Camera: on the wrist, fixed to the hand. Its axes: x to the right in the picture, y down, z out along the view.
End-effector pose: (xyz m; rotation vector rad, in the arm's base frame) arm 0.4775 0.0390 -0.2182 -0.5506 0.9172 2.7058
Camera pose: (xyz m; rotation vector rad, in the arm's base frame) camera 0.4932 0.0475 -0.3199 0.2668 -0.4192 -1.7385
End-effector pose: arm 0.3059 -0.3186 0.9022 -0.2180 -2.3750 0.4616
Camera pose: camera 0.3314 -0.3518 0.9966 -2.0462 -1.5132 0.4243
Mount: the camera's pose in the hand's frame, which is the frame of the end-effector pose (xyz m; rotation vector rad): 0.0293 -0.0662 -0.0736 -0.4401 0.3997 1.4597
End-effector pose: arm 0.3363 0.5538 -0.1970 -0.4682 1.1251 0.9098
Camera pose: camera 0.3528 0.4737 -0.2600 -0.0954 1.6125 2.4422
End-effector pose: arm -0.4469 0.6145 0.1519 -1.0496 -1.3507 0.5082
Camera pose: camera -0.3887 0.5835 0.2313 -2.3057 -0.1212 0.9749
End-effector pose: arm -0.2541 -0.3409 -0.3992 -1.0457 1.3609 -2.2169
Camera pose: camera -0.3219 -0.2810 -0.3496 0.3961 1.8695 -1.0056
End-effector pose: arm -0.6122 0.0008 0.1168 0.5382 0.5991 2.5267
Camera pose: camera -0.6464 0.0457 0.0304 -0.1706 0.2839 -2.2137
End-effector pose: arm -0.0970 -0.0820 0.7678 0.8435 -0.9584 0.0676
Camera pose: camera -0.0018 -0.0878 0.7283 -0.4018 -0.9694 1.1822
